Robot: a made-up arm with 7 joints. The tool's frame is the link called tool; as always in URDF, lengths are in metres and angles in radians.
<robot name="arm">
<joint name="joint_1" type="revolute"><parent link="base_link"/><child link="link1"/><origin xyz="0.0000 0.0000 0.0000"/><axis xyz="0 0.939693 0.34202"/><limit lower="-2.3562" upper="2.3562"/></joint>
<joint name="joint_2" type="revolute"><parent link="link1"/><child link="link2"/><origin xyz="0.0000 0.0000 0.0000"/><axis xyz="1 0 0"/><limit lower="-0.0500" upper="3.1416"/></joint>
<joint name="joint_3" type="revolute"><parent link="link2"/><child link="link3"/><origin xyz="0.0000 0.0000 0.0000"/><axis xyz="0 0 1"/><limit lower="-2.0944" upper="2.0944"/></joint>
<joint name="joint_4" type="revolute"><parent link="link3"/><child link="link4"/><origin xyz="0.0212 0.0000 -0.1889"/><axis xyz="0 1 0"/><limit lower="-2.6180" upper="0.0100"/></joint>
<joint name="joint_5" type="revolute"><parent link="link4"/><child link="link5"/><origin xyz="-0.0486 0.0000 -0.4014"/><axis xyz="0 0 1"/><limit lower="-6.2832" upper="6.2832"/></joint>
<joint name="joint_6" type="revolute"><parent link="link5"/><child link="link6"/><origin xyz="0.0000 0.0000 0.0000"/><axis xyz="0 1 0"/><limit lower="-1.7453" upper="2.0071"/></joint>
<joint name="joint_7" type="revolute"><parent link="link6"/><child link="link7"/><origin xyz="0.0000 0.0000 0.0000"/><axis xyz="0 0 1"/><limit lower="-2.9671" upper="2.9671"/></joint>
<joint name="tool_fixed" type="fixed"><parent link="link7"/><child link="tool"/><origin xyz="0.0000 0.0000 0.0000"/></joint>
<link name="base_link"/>
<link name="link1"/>
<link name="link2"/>
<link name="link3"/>
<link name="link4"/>
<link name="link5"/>
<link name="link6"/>
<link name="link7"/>
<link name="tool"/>
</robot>
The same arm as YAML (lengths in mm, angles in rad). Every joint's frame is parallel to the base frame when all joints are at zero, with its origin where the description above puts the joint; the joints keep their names.
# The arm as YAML. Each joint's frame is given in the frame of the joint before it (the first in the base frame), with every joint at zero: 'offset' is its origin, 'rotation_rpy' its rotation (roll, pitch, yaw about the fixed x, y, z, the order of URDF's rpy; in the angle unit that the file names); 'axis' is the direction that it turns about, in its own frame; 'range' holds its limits. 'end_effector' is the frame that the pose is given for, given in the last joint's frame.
length_unit: mm
angle_unit: rad
chain:
  - id: joint_1
    offset: [0.0, 0.0, 0.0]
    rotation_rpy: [0.0, 0.0, 0.0]
    axis: [0.0, 0.9397, 0.342]
    range: [-2.3562, 2.3562]
  - id: joint_2
    offset: [0.0, 0.0, 0.0]
    rotation_rpy: [0.0, 0.0, 0.0]
    axis: [1.0, 0.0, 0.0]
    range: [-0.05, 3.1416]
  - id: joint_3
    offset: [0.0, 0.0, 0.0]
    rotation_rpy: [0.0, 0.0, 0.0]
    axis: [0.0, 0.0, 1.0]
    range: [-2.0944, 2.0944]
  - id: joint_4
    offset: [21.2, 0.0, -188.9]
    rotation_rpy: [0.0, 0.0, 0.0]
    axis: [0.0, 1.0, 0.0]
    range: [-2.618, 0.01]
  - id: joint_5
    offset: [-48.6, 0.0, -401.4]
    rotation_rpy: [0.0, 0.0, 0.0]
    axis: [0.0, 0.0, 1.0]
    range: [-6.2832, 6.2832]
  - id: joint_6
    offset: [0.0, 0.0, 0.0]
    rotation_rpy: [0.0, 0.0, 0.0]
    axis: [0.0, 1.0, 0.0]
    range: [-1.7453, 2.0071]
  - id: joint_7
    offset: [0.0, 0.0, 0.0]
    rotation_rpy: [0.0, 0.0, 0.0]
    axis: [0.0, 0.0, 1.0]
    range: [-2.9671, 2.9671]
end_effector:
  offset: [0.0, 0.0, 0.0]
  rotation_rpy: [0.0, 0.0, 0.0]

